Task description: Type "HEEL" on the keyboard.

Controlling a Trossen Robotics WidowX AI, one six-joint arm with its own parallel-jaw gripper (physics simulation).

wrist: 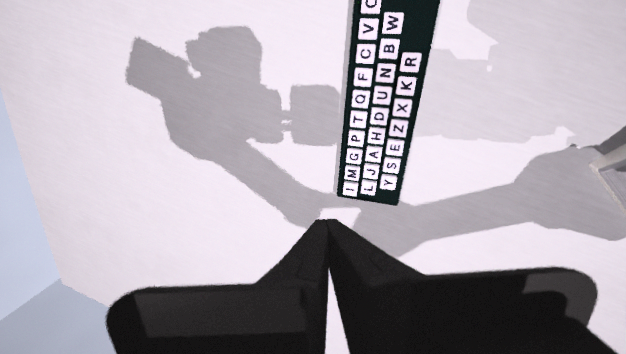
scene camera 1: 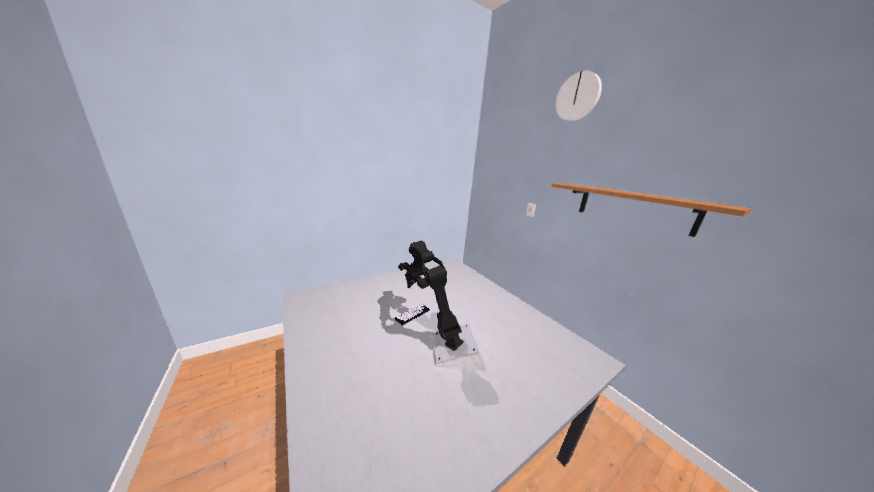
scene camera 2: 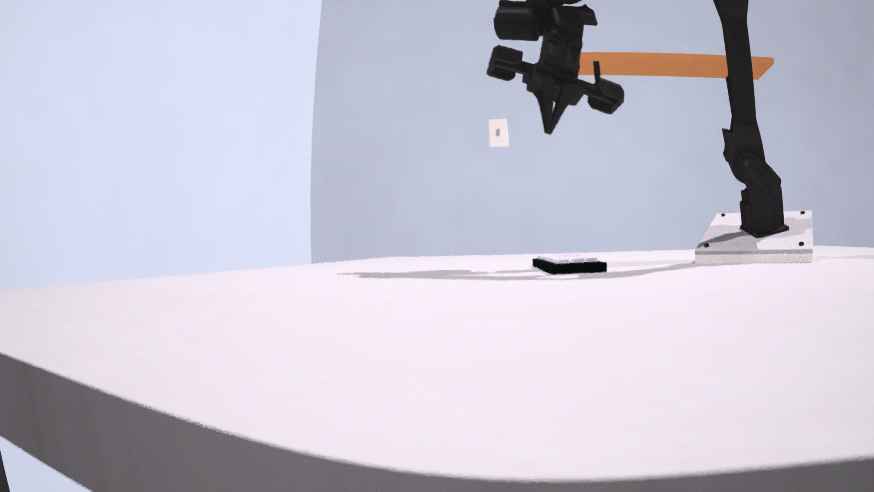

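Where they show: gripper, fingertip midpoint: (wrist: 325, 228) (scene camera 1: 408, 287) (scene camera 2: 548, 133); arm's base at its link origin: (scene camera 1: 454, 343) (scene camera 2: 764, 228).
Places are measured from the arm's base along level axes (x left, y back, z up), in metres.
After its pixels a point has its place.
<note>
A dark green keyboard (scene camera 1: 401, 321) {x 0.094, y -0.296, z -0.035 m} (scene camera 2: 571, 267) {x 0.105, y -0.322, z -0.039 m} (wrist: 420, 30) {x -0.063, y -0.309, z -0.035 m} with white letter keys lies flat on the table. In the wrist view it runs up from the centre and its top end is cut off. The H key (wrist: 376, 135) {x 0.028, y -0.321, z -0.030 m} is in the middle row, the E key (wrist: 395, 148) {x 0.036, y -0.300, z -0.030 m} in the right-hand row, and the L key (wrist: 368, 187) {x 0.083, y -0.314, z -0.030 m} at the near end of the middle row. My gripper (scene camera 1: 409, 286) {x 0.028, y -0.338, z 0.125 m} (scene camera 2: 549, 132) {x 0.028, y -0.338, z 0.125 m} (wrist: 325, 228) {x 0.028, y -0.338, z 0.125 m} is shut and empty. It hangs high above the table, tips down. In the wrist view its tips show just below the keyboard's near end.
The grey table (scene camera 1: 342, 391) {x 0.467, y -0.090, z -0.046 m} (scene camera 2: 428, 366) {x 0.526, y -0.393, z -0.046 m} (wrist: 150, 225) {x 0.257, y -0.624, z -0.046 m} carries the arm's pale base plate (scene camera 1: 439, 354) {x 0.081, y -0.004, z -0.022 m} (scene camera 2: 752, 255) {x 0.065, y -0.055, z -0.036 m}. The arm's shadow falls across the table around the keyboard. A wooden shelf (scene camera 1: 648, 198) (scene camera 2: 660, 64) and a round clock (scene camera 1: 587, 97) are on the wall.
</note>
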